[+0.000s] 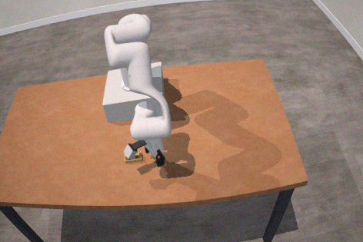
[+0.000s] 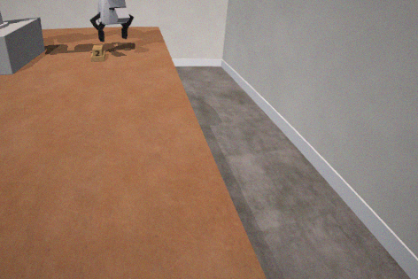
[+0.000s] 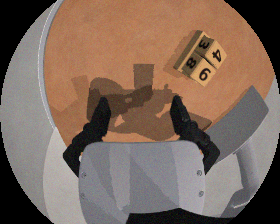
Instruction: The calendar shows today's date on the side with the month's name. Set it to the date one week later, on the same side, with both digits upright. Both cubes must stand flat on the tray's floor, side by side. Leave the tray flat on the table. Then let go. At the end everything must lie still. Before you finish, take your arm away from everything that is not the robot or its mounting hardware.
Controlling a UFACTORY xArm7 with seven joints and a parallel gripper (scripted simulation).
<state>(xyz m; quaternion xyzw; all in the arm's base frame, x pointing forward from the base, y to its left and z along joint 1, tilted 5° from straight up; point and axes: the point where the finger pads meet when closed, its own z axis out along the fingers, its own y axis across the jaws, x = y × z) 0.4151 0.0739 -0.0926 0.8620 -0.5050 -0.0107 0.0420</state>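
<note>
My hand is 50 mm past the wooden tray, 100 mm to the left of it and 40 mm above it.
</note>
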